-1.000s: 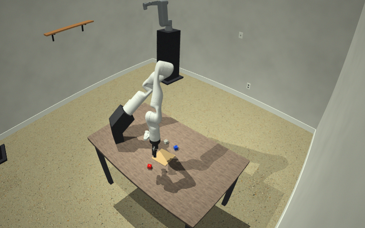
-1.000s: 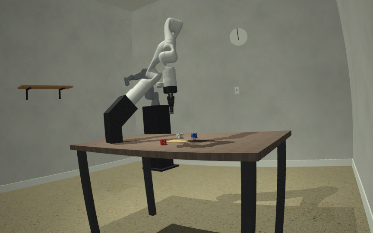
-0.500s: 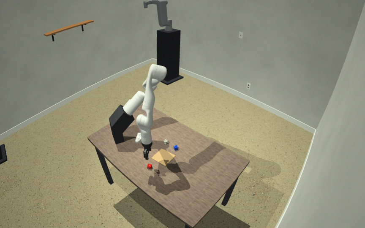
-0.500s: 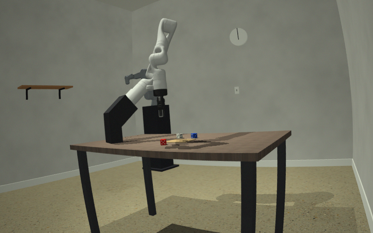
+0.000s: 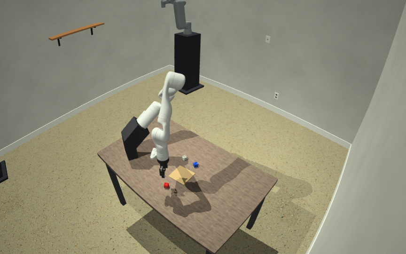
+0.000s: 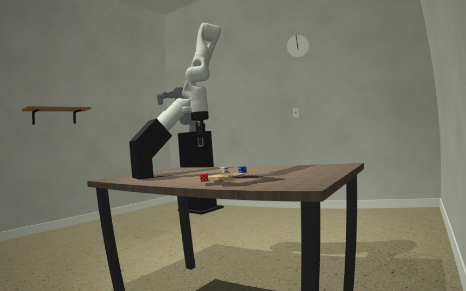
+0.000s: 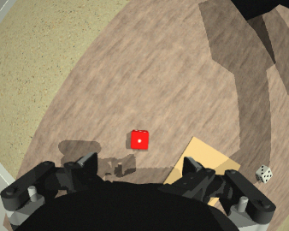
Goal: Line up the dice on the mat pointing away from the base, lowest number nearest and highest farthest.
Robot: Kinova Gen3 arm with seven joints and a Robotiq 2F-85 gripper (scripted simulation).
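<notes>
My gripper is now 14 cm above the red die. Round my hand: blue die 1 cm behind, 29 cm to the left, 14 cm below; tan mat 1 cm behind, 16 cm to the left, 15 cm below; white die 12 cm behind, 29 cm to the left, 14 cm below.
</notes>
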